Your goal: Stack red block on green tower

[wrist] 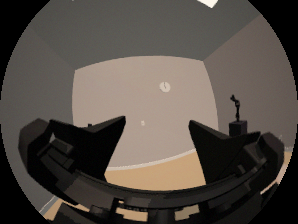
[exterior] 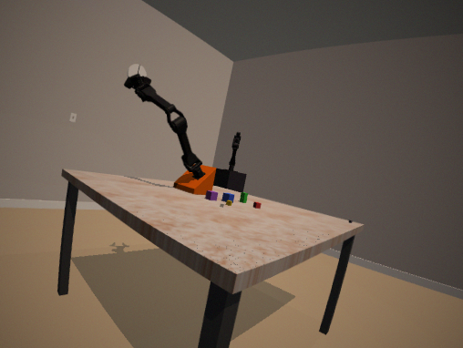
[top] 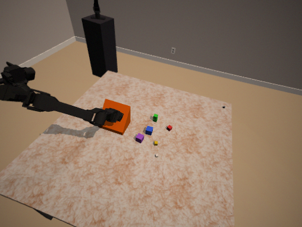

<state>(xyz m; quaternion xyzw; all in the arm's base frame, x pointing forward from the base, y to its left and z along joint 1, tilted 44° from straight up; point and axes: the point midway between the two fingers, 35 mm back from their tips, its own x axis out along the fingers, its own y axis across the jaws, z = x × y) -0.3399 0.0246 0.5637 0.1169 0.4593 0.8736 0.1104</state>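
Now: the red block 670 mm ahead of my gripper tip, 530 mm to the left of it and 570 mm below it. Also, from my gripper tip: purple cube: 520 mm ahead, 330 mm to the left, 560 mm below; then blue cube: 550 mm ahead, 420 mm to the left, 560 mm below; then small yellow cube: 640 mm ahead, 350 mm to the left, 570 mm below.
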